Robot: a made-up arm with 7 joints.
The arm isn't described. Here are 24 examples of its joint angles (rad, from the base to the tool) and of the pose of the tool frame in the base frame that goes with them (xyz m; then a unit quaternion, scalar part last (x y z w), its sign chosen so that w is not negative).
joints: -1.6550 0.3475 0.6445 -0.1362 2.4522 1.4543 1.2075
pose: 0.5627 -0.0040 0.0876 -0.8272 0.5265 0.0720 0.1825
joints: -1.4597 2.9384 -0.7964 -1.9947 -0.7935 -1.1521 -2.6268
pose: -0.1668 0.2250 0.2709 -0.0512 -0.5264 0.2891 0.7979
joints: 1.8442 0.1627 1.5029 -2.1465 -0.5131 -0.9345 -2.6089
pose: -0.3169 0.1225 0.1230 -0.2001 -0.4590 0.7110 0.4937
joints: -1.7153 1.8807 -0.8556 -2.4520 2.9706 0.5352 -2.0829
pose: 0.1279 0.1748 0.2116 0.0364 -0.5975 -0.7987 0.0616
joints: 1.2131 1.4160 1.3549 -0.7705 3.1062 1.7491 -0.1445
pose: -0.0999 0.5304 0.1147 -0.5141 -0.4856 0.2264 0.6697
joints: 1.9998 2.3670 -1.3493 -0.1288 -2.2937 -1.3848 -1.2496
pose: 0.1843 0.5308 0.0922 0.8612 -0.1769 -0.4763 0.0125
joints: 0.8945 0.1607 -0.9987 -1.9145 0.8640 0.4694 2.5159
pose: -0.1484 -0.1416 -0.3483 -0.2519 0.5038 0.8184 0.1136
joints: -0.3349 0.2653 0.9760 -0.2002 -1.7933 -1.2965 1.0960
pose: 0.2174 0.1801 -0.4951 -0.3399 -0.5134 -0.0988 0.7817
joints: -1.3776 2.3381 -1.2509 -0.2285 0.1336 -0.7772 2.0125
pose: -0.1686 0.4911 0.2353 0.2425 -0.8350 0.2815 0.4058
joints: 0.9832 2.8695 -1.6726 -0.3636 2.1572 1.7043 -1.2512
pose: 0.3328 0.2951 0.3548 0.4611 0.7231 0.2965 0.4203
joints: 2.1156 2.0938 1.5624 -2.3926 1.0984 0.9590 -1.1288
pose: 0.1958 0.2424 -0.0400 0.0808 -0.0048 -0.8928 0.4431
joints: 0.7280 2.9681 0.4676 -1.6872 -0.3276 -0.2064 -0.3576
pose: 0.4083 0.0411 0.1672 -0.3404 0.0221 0.9003 0.2705
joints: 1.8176 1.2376 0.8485 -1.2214 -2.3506 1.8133 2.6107
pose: -0.1964 0.4652 0.0668 0.4817 -0.6014 -0.5515 0.3194
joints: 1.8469 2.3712 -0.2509 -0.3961 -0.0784 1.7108 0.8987
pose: 0.1899 0.5345 0.0360 -0.9214 -0.1721 0.3115 0.1560
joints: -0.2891 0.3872 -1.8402 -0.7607 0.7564 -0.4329 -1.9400
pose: 0.1124 0.0562 -0.5379 0.0952 -0.3629 -0.9268 0.0146
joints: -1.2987 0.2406 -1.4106 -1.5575 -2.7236 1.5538 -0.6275
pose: 0.3697 -0.2336 -0.1537 -0.7814 0.4584 -0.3376 0.2557
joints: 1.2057 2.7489 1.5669 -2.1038 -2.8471 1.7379 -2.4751
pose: 0.3434 -0.0070 0.1361 0.6461 0.2074 0.7010 0.2196
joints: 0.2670 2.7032 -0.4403 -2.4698 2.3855 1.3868 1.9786
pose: 0.1868 0.1870 0.1405 0.4168 0.2612 0.7038 0.5126
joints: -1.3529 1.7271 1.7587 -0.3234 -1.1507 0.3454 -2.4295
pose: 0.0260 0.5415 0.1745 0.6888 0.1579 -0.1579 0.6897
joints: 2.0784 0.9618 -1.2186 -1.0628 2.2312 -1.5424 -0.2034
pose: -0.4757 0.0573 0.2193 0.5916 0.2139 0.0940 0.7716
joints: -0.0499 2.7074 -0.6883 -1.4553 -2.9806 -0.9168 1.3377
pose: 0.1673 0.3060 0.3279 0.3614 0.8198 -0.4440 0.0123
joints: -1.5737 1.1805 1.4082 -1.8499 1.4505 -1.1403 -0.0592
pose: 0.0626 0.3715 0.1755 0.1811 0.3281 -0.1950 0.9064
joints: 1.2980 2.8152 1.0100 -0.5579 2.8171 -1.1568 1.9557
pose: 0.4938 0.2222 0.1552 0.7761 0.5619 -0.2643 0.1098
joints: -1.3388 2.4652 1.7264 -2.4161 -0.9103 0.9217 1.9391
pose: -0.2847 0.0961 0.0749 -0.0066 0.3714 0.2767 0.8862
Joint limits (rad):
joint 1: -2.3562..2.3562
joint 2: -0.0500..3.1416
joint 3: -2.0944..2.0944
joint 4: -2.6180..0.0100
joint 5: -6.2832..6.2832
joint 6: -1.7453..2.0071
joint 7: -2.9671..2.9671
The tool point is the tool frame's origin. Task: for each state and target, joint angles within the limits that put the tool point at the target. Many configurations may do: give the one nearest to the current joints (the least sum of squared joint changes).
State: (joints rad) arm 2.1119 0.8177 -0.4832 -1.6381 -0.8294 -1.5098 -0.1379
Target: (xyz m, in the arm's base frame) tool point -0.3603 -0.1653 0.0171
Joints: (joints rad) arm 2.2343 0.3746 -0.7640 -1.9558 -0.8294 -1.5098 -0.1379
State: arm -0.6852 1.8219 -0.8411 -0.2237 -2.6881 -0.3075 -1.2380
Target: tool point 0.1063 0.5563 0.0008
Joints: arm -0.4592 1.5498 -0.8599 0.0083 -2.6881 -0.3075 -1.2380
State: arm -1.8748 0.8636 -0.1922 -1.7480 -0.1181 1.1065 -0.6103
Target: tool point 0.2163 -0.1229 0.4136
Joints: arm -2.2057 0.5623 -0.2915 -1.4271 -0.1181 1.1065 -0.6103
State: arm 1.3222 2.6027 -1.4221 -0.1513 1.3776 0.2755 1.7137
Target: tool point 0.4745 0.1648 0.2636
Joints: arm 1.1809 3.0848 -1.4256 -0.0233 1.3776 0.2755 1.7137
